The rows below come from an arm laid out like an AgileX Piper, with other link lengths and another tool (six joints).
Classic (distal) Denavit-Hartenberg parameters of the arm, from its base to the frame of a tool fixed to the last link. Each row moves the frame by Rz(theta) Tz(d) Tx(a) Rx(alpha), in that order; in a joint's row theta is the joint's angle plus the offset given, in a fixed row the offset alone. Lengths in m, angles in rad.
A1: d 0.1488, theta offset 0, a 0, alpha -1.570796
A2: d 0, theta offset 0.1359, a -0.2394, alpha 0
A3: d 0, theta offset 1.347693, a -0.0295, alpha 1.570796
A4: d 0.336, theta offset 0, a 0, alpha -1.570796
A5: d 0, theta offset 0, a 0, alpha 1.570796
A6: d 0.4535, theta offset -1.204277, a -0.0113, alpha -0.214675
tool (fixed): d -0.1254, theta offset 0, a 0, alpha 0
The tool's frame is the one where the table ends.
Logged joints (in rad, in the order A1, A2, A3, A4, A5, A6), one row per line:
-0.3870 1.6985 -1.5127 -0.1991 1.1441 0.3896
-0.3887 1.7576 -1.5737 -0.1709 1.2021 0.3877
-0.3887 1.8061 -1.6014 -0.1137 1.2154 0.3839
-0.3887 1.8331 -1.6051 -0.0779 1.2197 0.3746
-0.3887 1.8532 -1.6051 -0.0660 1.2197 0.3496
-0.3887 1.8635 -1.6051 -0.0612 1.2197 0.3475
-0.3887 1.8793 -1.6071 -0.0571 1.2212 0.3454
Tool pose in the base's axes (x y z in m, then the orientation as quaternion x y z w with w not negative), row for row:
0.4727 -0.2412 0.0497 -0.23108 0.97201 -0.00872 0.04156
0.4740 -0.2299 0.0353 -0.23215 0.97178 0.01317 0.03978
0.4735 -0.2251 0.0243 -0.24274 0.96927 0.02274 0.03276
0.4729 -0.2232 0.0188 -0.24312 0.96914 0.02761 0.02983
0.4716 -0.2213 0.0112 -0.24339 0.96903 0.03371 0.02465
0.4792 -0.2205 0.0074 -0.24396 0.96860 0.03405 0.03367
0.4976 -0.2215 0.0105 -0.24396 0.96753 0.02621 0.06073
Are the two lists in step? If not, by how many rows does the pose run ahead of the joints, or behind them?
The pose runs 2 rows ahead of the joints: the pose in row i belongs to the joints in row i + 2.
